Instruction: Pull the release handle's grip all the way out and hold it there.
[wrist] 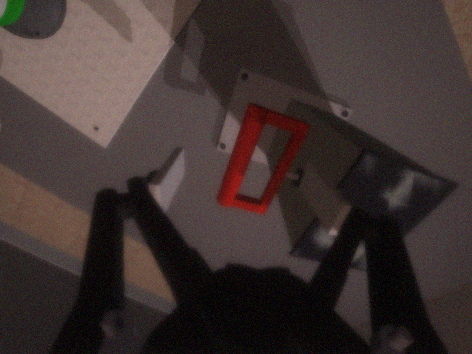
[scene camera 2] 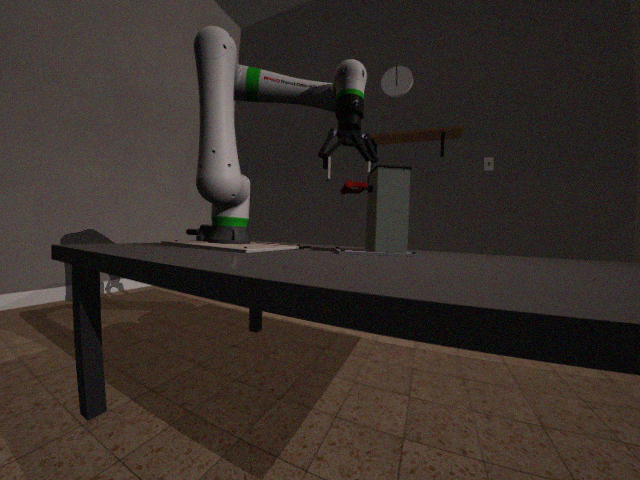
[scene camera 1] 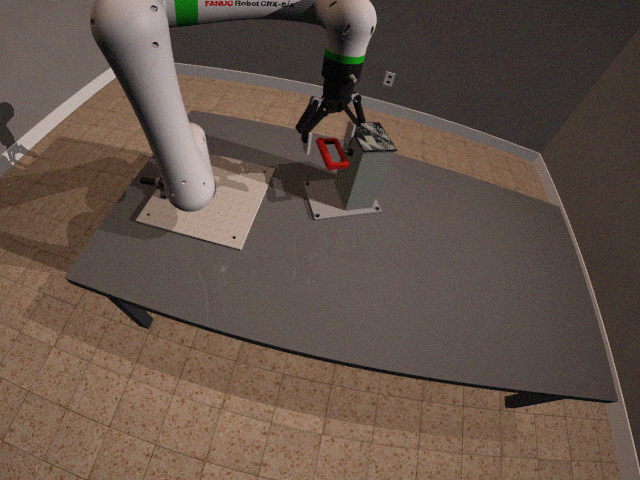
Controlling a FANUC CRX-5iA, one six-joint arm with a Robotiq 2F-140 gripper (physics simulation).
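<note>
The release handle's red rectangular grip (scene camera 1: pixel 324 153) (scene camera 2: pixel 354 184) (wrist: pixel 241 157) sticks out sideways, roughly level, from the upper part of a pale green post (scene camera 1: pixel 364 178) (scene camera 2: pixel 392 211). A short dark fitting (scene camera 1: pixel 350 151) (wrist: pixel 298 176) shows between grip and post. My gripper (scene camera 1: pixel 330 139) (scene camera 2: pixel 349 167) (wrist: pixel 244 167) is open and empty, pointing down. Its fingertips are above the grip's level in the scene camera 2 view, one on the outer side, the other close to the post's top edge. Whether that finger touches the post I cannot tell.
The post stands on a light base plate (scene camera 1: pixel 323 204) (wrist: pixel 230 132) with bolts at its corners. Its top has a dark patterned cover (scene camera 1: pixel 374 136) (wrist: pixel 395 185). The robot's pale mounting plate (scene camera 1: pixel 242 206) (wrist: pixel 100 85) lies to the left on the grey table (scene camera 1: pixel 392 289) (scene camera 2: pixel 465 273).
</note>
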